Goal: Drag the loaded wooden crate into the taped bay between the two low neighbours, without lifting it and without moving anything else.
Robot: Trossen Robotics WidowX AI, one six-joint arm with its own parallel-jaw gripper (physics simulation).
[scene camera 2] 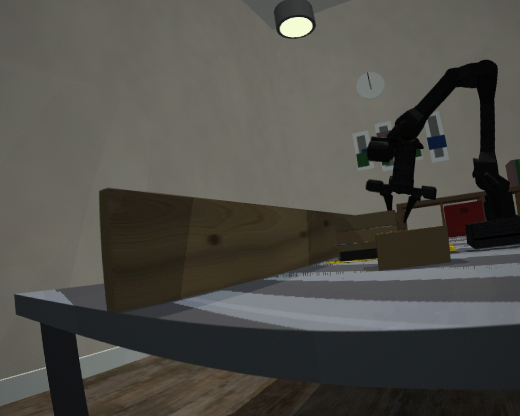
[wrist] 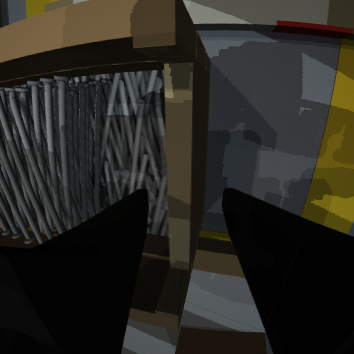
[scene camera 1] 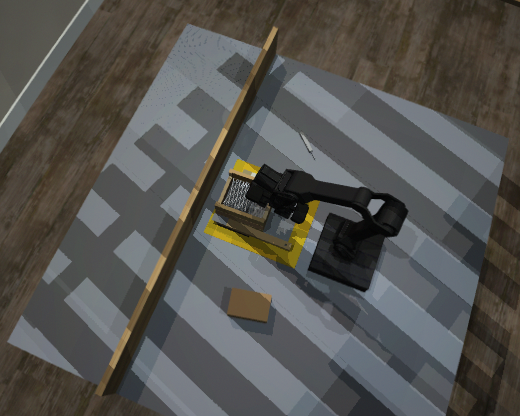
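Note:
The wooden crate, full of grey nails, stands upright inside the yellow taped outline, at its side towards the long board. A low wooden strip lies along one side of the outline; a low pale bar with red edges lies on the other side, mostly behind the arm in scene camera 1. My gripper is open and empty. In the wrist view its fingers appear on either side of the crate's end wall nearest the robot base; their exact depth is unclear.
A long upright wooden board runs close behind the crate. A brown block stands outside the tape. A thin pale tool lies on the opposite side. The robot's base stands near the tape.

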